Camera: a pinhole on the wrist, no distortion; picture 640 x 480 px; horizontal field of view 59.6 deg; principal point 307.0 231.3 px. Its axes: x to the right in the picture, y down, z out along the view. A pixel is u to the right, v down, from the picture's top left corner.
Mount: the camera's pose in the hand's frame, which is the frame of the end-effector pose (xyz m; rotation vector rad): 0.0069 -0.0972 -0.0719 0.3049 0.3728 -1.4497
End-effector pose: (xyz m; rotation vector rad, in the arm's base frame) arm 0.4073 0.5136 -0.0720 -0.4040 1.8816 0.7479
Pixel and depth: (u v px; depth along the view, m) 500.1 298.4 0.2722
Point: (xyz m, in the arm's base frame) 0.6445 0.3853 -0.2599
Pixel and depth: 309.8 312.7 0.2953
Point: 0.6411 0.4811 -0.2570
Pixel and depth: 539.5 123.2 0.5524
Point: 0.9774 0.3193 -0.2956
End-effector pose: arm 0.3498 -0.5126 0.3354 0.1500 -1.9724 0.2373
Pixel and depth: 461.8 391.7 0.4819
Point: 0.0912 -0.9786 0.4265
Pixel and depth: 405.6 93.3 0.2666
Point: 0.2860 -0.7994 0.2670
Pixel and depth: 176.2 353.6 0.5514
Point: -0.0947 -0.8199 0.3068
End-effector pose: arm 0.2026 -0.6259 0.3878 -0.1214 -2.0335 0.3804
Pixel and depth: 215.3 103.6 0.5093
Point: -0.1130 -0.9728 0.2119
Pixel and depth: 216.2 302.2 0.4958
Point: -0.1838 -0.9055 0.3629
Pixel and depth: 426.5 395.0 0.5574
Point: -0.1985 -1.0544 0.5400
